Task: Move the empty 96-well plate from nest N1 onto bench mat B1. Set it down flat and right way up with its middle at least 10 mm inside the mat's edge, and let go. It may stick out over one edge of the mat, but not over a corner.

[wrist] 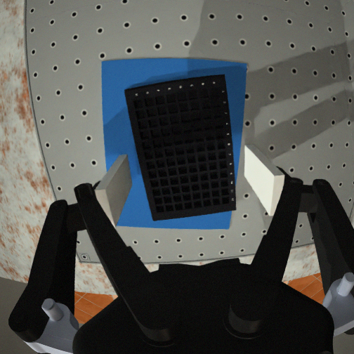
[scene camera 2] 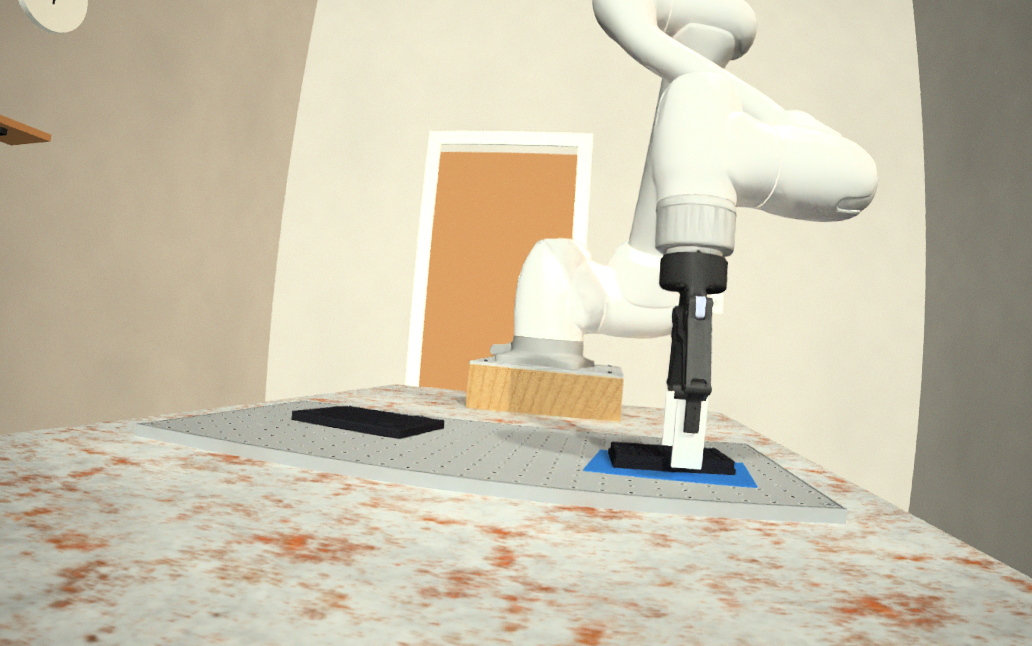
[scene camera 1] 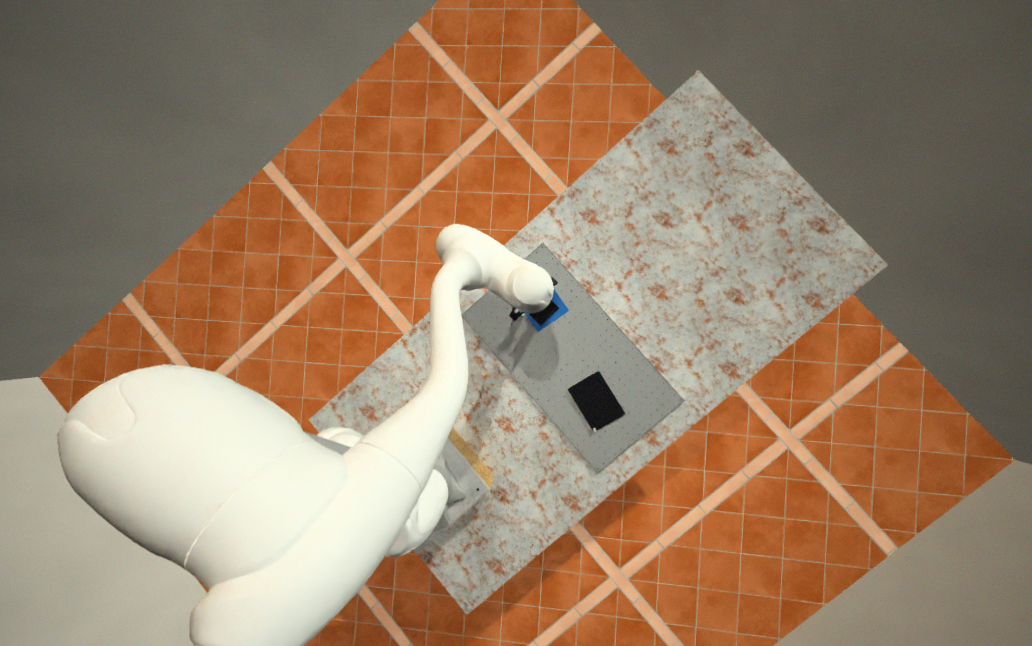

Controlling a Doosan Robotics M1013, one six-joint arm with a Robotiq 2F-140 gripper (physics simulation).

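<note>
The black 96-well plate lies flat, wells up, on the blue bench mat. In the wrist view it is turned slightly against the mat, with blue showing around it; its lower right corner is close to the mat's right edge. My gripper is open, its white finger pads standing on either side of the plate with a gap at each side. In scene camera 1 the arm hides part of the plate and mat.
A black nest lies on the grey perforated board, away from the mat. The board lies on the speckled table. The arm's base stands on a wooden block.
</note>
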